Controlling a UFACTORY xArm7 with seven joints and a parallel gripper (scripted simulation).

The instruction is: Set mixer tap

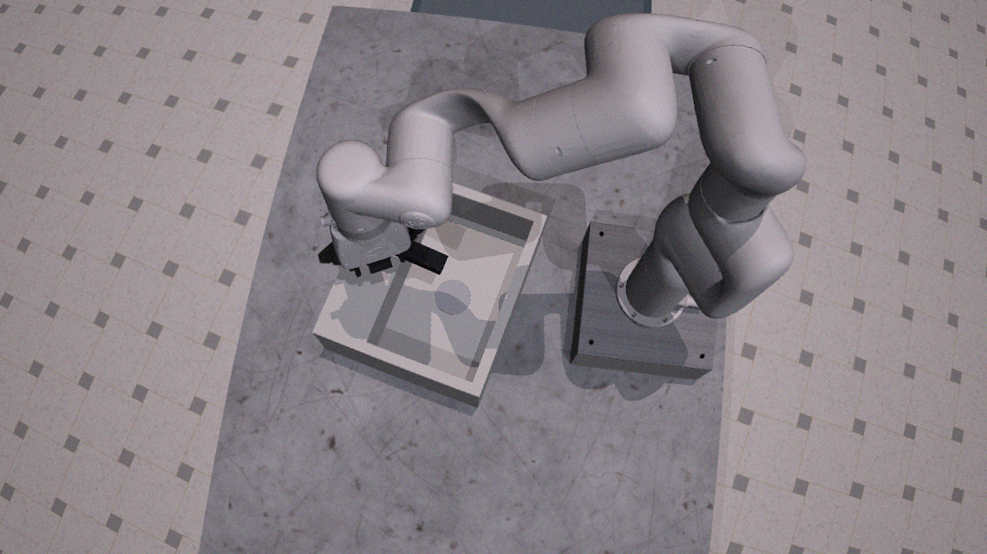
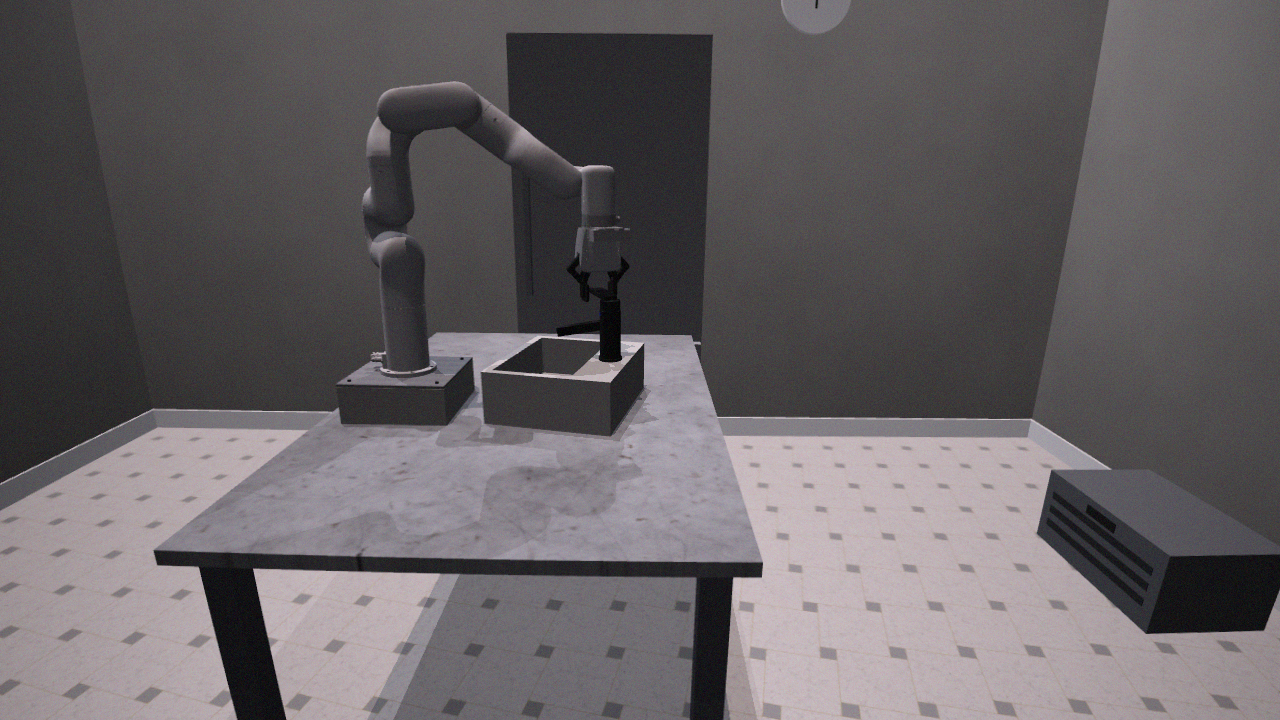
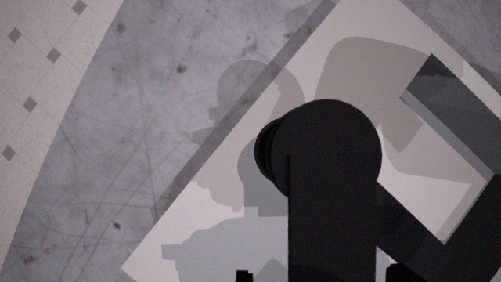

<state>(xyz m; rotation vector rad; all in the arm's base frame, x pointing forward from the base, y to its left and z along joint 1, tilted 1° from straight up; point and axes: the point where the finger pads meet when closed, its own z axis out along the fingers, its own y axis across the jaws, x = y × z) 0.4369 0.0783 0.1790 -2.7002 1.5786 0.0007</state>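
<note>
Now: hand 10 mm short of the lever and 20 mm to the left of it. Also, from my hand: black mixer tap: 10 mm ahead, 40 mm to the right, 40 mm below; grey sink block: 80 mm behind, 30 mm to the right, 230 mm below.
</note>
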